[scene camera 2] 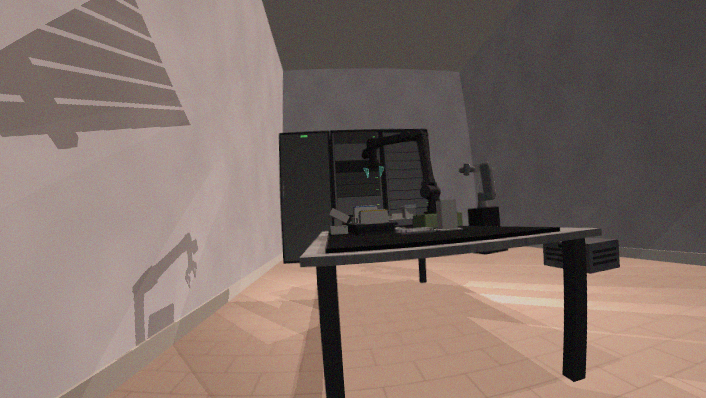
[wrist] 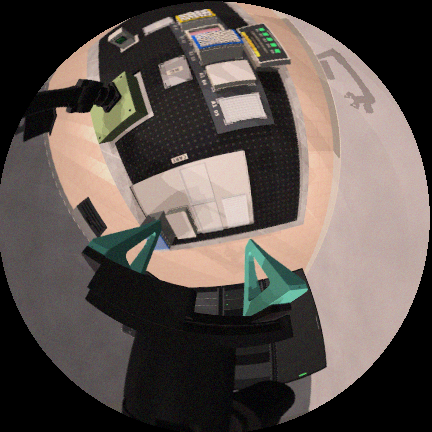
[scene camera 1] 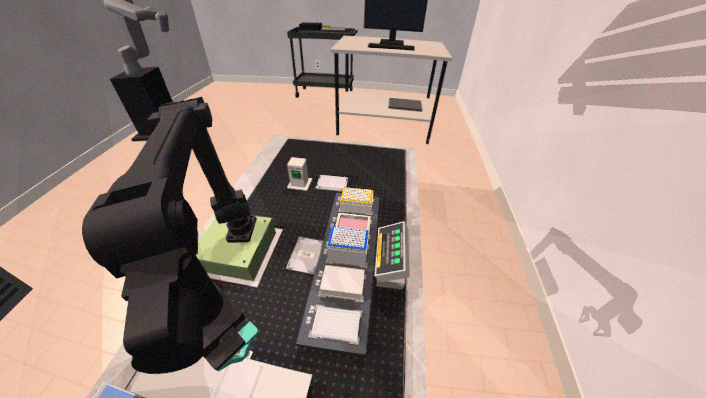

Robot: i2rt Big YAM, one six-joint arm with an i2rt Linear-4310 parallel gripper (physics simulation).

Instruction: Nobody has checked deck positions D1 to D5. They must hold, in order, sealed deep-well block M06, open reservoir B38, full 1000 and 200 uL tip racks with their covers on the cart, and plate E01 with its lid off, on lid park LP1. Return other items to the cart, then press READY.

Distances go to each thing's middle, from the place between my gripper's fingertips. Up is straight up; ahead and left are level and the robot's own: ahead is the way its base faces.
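Labels:
My hand's 31 cm above the cart tray (scene camera 1: pixel 201 372), 14 cm beyond it and 8 cm to the left of it. There's a yellow-topped tip box (scene camera 1: pixel 353 200) too, and that one's well ahead of my hand, a long way to the left of it and far below it.

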